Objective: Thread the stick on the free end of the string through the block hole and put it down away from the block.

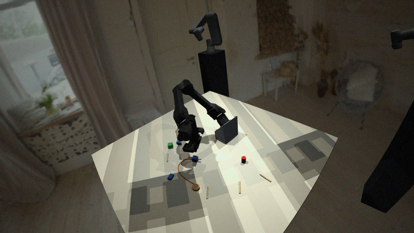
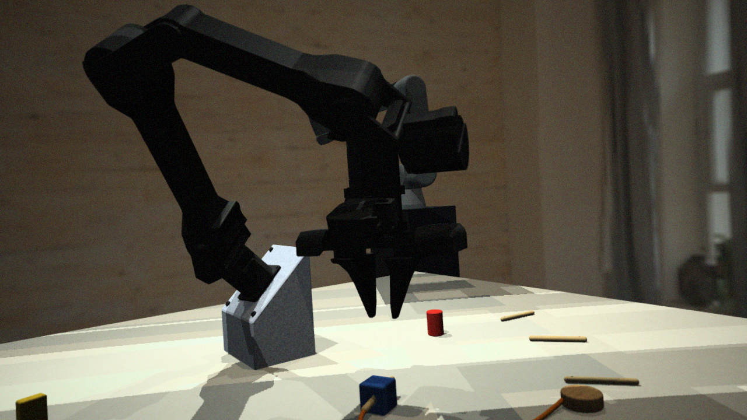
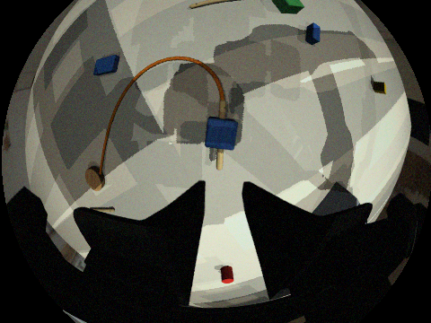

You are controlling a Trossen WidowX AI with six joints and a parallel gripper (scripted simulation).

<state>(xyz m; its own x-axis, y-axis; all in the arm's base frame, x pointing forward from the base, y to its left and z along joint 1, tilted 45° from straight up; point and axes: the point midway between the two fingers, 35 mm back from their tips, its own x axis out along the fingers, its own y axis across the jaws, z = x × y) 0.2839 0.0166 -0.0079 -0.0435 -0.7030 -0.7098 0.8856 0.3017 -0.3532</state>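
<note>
The thin wooden stick is 10 mm ahead of my gripper tip, 30 mm to the right of it and 80 mm below it. The rest, counted from my gripper tip: green cube: 30 mm ahead, 250 mm to the right, 80 mm below; round wooden button: 150 mm ahead, 140 mm to the left, 80 mm below; red cylinder: 160 mm behind, 220 mm to the left, 70 mm below.
</note>
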